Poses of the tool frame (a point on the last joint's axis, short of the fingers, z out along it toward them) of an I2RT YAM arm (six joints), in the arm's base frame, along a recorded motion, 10 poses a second.
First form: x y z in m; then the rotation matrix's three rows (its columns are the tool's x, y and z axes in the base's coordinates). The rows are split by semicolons.
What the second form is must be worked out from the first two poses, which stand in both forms.
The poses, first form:
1: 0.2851 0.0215 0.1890; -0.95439 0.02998 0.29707; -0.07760 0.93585 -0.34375; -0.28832 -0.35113 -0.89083
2: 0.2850 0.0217 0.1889; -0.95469 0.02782 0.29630; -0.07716 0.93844 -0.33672; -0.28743 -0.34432 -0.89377
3: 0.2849 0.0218 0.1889; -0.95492 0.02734 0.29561; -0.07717 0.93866 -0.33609; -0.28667 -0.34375 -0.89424
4: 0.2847 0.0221 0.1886; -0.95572 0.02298 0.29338; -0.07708 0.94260 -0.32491; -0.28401 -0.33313 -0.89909
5: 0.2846 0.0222 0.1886; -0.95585 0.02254 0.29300; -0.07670 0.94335 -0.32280; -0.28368 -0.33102 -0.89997
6: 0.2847 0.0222 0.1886; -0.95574 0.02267 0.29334; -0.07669 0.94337 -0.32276; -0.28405 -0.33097 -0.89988
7: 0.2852 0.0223 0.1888; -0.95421 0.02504 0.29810; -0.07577 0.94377 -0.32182; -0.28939 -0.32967 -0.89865
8: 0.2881 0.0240 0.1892; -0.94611 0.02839 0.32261; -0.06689 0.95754 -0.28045; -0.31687 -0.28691 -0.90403
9: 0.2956 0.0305 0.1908; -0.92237 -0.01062 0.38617; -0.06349 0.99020 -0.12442; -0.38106 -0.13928 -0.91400
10: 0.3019 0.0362 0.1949; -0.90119 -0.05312 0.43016; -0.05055 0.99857 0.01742; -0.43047 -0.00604 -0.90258
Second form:
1:
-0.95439 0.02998 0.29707 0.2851
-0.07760 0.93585 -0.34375 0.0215
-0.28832 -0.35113 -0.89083 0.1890
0 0 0 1

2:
-0.95469 0.02782 0.29630 0.2850
-0.07716 0.93844 -0.33672 0.0217
-0.28743 -0.34432 -0.89377 0.1889
0 0 0 1

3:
-0.95492 0.02734 0.29561 0.2849
-0.07717 0.93866 -0.33609 0.0218
-0.28667 -0.34375 -0.89424 0.1889
0 0 0 1

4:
-0.95572 0.02298 0.29338 0.2847
-0.07708 0.94260 -0.32491 0.0221
-0.28401 -0.33313 -0.89909 0.1886
0 0 0 1

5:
-0.95585 0.02254 0.29300 0.2846
-0.07670 0.94335 -0.32280 0.0222
-0.28368 -0.33102 -0.89997 0.1886
0 0 0 1

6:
-0.95574 0.02267 0.29334 0.2847
-0.07669 0.94337 -0.32276 0.0222
-0.28405 -0.33097 -0.89988 0.1886
0 0 0 1

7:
-0.95421 0.02504 0.29810 0.2852
-0.07577 0.94377 -0.32182 0.0223
-0.28939 -0.32967 -0.89865 0.1888
0 0 0 1

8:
-0.94611 0.02839 0.32261 0.2881
-0.06689 0.95754 -0.28045 0.0240
-0.31687 -0.28691 -0.90403 0.1892
0 0 0 1

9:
-0.92237 -0.01062 0.38617 0.2956
-0.06349 0.99020 -0.12442 0.0305
-0.38106 -0.13928 -0.91400 0.1908
0 0 0 1

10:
-0.90119 -0.05312 0.43016 0.3019
-0.05055 0.99857 0.01742 0.0362
-0.43047 -0.00604 -0.90258 0.1949
0 0 0 1

